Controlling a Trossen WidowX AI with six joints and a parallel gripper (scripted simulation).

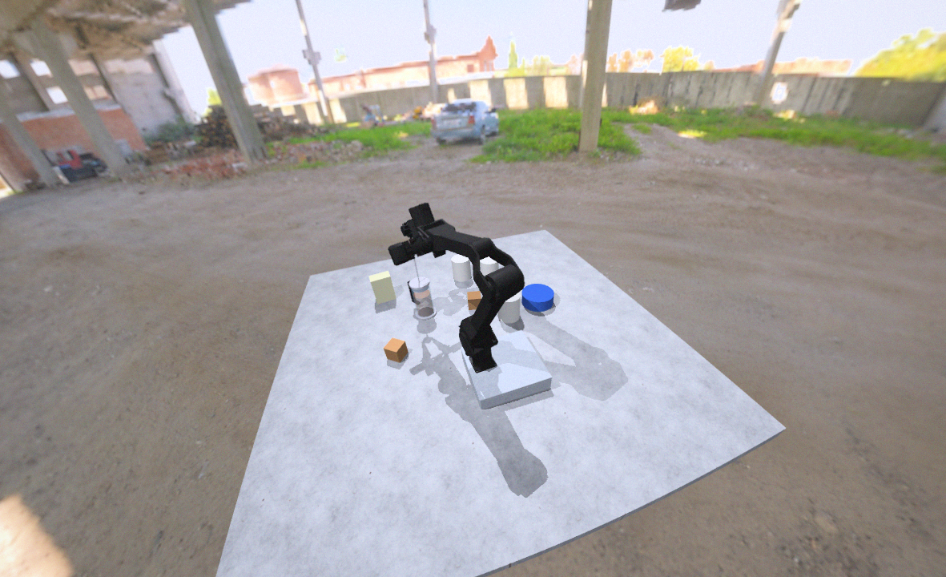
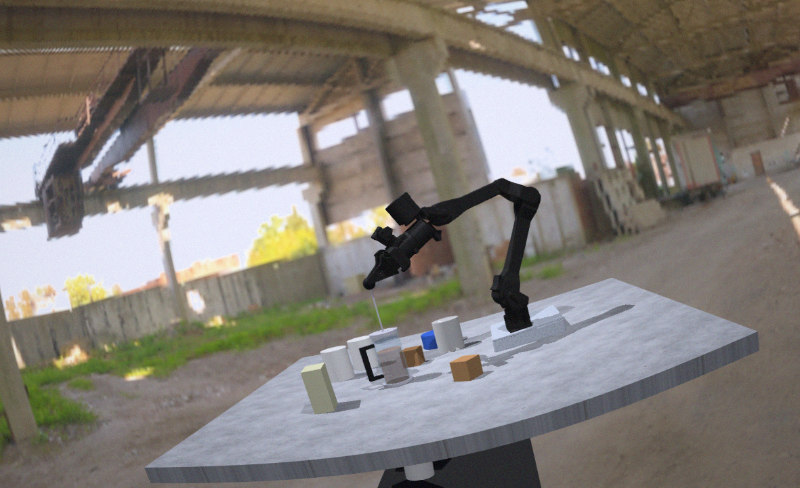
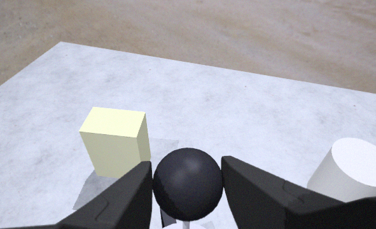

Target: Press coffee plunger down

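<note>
The coffee press is 14 cm below my gripper tip and 1 cm ahead of it. From my gripper tip the other things lie so: pale yellow block (21 cm below, 16 cm ahead, 13 cm to the left); blue disc (42 cm to the right, 25 cm below, 13 cm behind).
</note>
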